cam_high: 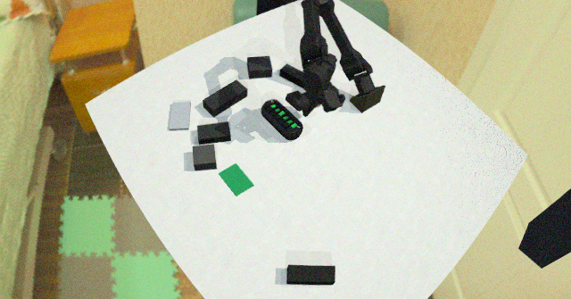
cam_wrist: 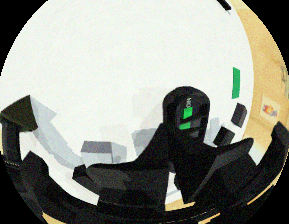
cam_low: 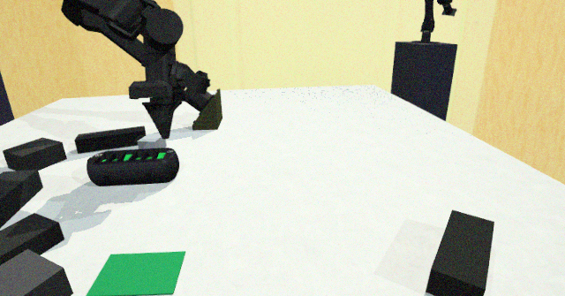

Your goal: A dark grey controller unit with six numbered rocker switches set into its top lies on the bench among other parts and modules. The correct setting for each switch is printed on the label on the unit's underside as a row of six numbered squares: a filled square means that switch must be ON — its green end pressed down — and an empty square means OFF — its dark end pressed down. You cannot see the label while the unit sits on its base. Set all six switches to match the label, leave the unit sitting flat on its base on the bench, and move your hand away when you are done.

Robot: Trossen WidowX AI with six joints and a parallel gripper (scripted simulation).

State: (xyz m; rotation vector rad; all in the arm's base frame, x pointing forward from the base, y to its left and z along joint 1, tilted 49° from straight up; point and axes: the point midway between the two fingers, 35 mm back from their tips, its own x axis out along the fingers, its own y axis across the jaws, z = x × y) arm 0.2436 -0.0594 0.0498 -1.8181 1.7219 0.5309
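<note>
Right now the small grey cube is 10 cm behind my gripper tip, 5 cm to the right of it and 4 cm below it. From my gripper tip the other things lie so: green card (29 cm ahead, 1 cm to the right, 6 cm below); light grey plate (26 cm ahead, 32 cm to the right, 5 cm below).
</note>
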